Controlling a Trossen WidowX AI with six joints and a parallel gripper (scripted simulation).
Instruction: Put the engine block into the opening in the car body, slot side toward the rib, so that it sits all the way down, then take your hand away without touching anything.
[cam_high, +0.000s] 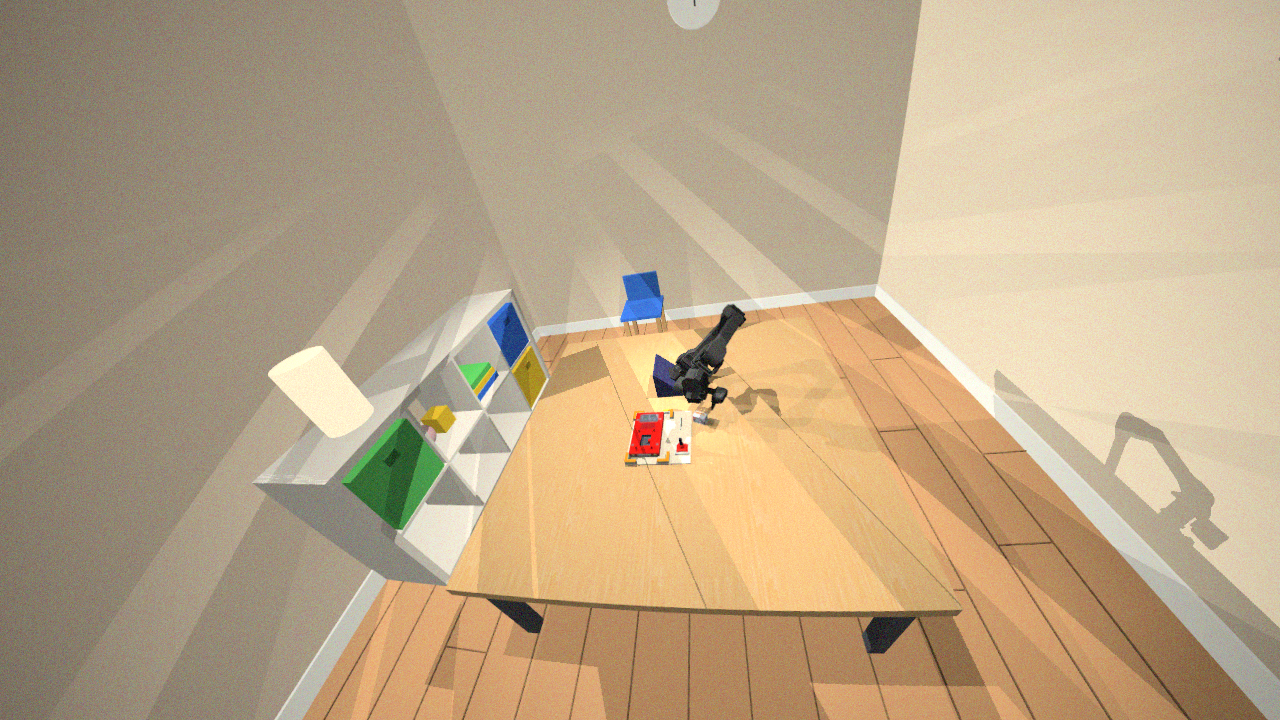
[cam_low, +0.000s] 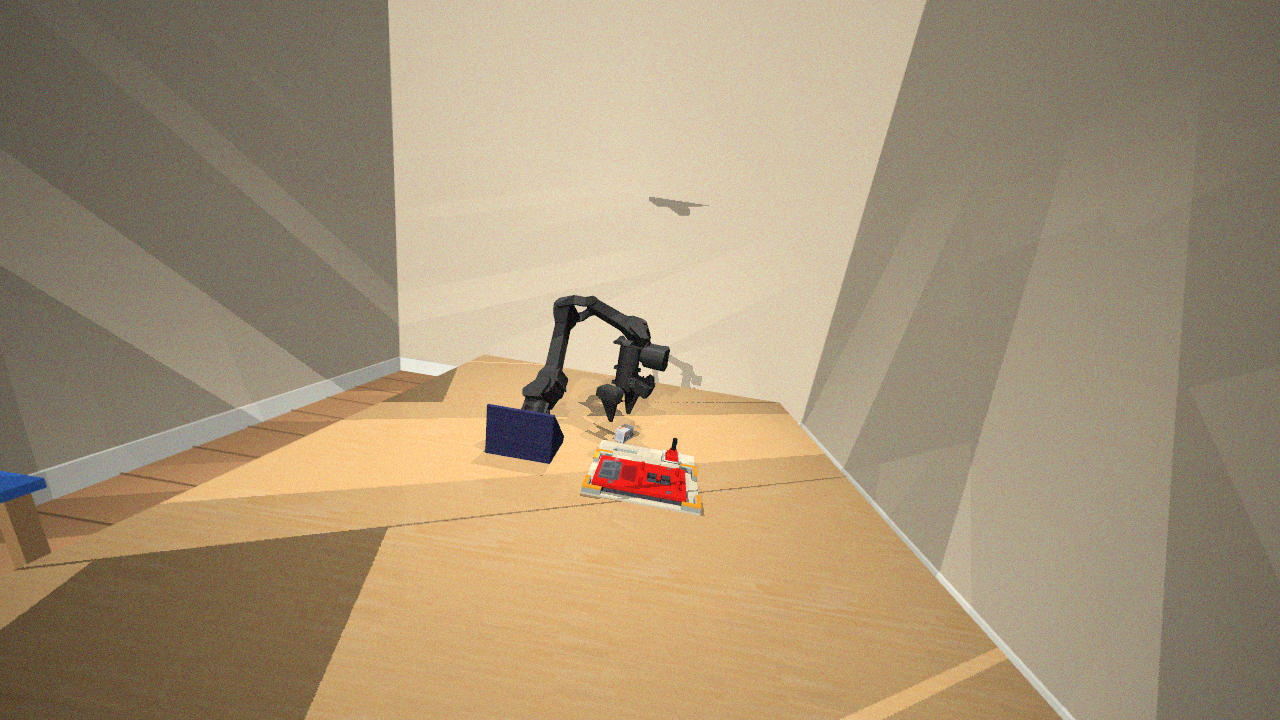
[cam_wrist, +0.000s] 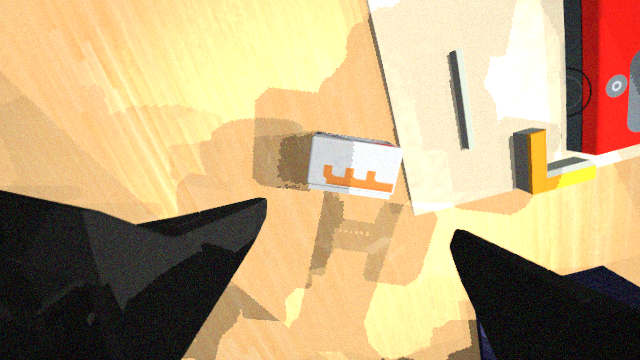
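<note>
Now: the grey engine block 5 cm below my gripper tip, 2 cm ahead of it and 1 cm to the right of it.
</note>
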